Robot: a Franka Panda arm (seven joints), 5 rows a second.
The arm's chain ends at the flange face. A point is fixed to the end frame.
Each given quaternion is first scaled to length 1.
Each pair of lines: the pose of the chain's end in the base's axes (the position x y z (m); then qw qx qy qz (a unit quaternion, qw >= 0)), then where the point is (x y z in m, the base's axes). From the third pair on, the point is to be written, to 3 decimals.
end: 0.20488 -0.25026 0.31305 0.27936 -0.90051 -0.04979 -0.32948
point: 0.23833 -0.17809 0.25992
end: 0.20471 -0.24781 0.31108 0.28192 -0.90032 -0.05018 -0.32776
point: 0.23776 -0.17530 0.25816
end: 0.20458 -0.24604 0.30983 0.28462 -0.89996 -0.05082 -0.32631
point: 0.237 -0.173 0.257
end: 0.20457 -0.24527 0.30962 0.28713 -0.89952 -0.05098 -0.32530
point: 0.237 -0.172 0.257
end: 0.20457 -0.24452 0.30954 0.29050 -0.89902 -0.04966 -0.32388
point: 0.237 -0.171 0.258
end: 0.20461 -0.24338 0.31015 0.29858 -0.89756 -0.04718 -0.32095
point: 0.236 -0.169 0.259
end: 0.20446 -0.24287 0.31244 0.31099 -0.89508 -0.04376 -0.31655
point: 0.235 -0.167 0.263
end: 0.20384 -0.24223 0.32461 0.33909 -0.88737 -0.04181 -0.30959
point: 0.233 -0.163 0.279
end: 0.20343 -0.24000 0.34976 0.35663 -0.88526 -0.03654 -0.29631
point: 0.230 -0.159 0.306
